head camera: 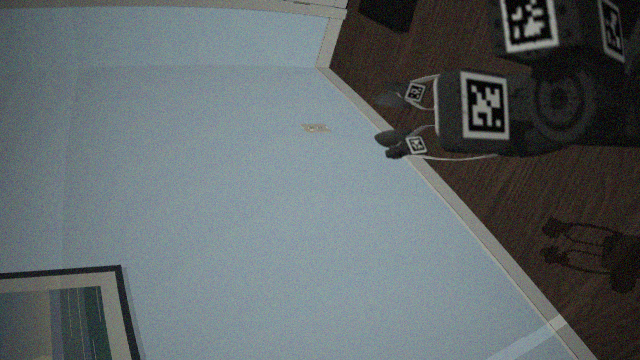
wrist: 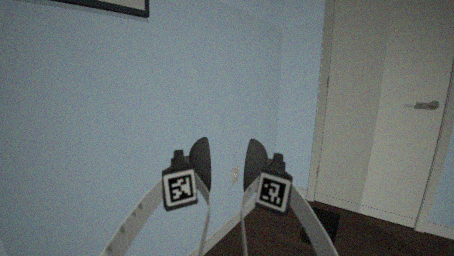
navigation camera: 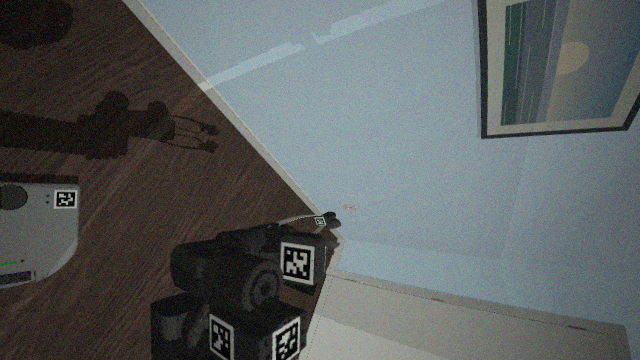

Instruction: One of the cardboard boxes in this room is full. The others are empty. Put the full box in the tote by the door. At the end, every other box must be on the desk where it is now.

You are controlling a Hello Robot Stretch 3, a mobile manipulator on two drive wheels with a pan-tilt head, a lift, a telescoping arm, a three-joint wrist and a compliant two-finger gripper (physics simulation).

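Seen in the pictures: gripper, fingertip midpoint: (head camera: 382, 120) (wrist: 228, 156) (navigation camera: 335, 231); robot's base, origin of the base link: (navigation camera: 11, 196).
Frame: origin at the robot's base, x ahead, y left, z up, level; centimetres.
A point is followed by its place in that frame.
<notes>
My gripper (head camera: 391, 118) {x -2.5, y -42.1, z 100.9 cm} (navigation camera: 332, 232) {x -2.5, y -42.1, z 100.9 cm} (wrist: 228, 156) {x -2.5, y -42.1, z 100.9 cm} is open, with its two dark fingertips apart and nothing between them. It is held out above the floor, with the blue wall and room corner beyond it. A dark box-like object (head camera: 390, 12) {x -64.9, y -162.1, z 0.4 cm} (wrist: 329, 223) {x -78.4, y -168.4, z 0.8 cm} stands on the floor near the door (navigation camera: 410, 335) {x -102.0, y -184.5, z 86.8 cm} (wrist: 400, 150) {x -123.8, y -170.0, z 58.2 cm}; it may be the tote, but its inside cannot be seen. The cardboard boxes and the desk do not show in these views.
A blue wall (head camera: 250, 210) {x 18.7, y -129.4, z 84.0 cm} (navigation camera: 400, 150) {x 25.8, y -118.7, z 92.6 cm} (wrist: 100, 110) {x 40.3, y -97.0, z 95.1 cm} with a baseboard runs beside the arm. It bears a socket plate (head camera: 316, 128) {x -7.1, y -166.9, z 40.0 cm} (navigation camera: 349, 206) {x -6.6, y -166.6, z 41.2 cm} and a framed picture (head camera: 75, 320) {x 36.4, y -98.8, z 141.2 cm} (navigation camera: 550, 65) {x 43.3, y -88.4, z 145.8 cm}. My base (navigation camera: 40, 235) {x -11.5, y -7.0, z 16.0 cm} is on the dark wood floor (navigation camera: 130, 200) {x -1.7, y -37.0, z 0.1 cm}. Arm shadows lie on the floor.
</notes>
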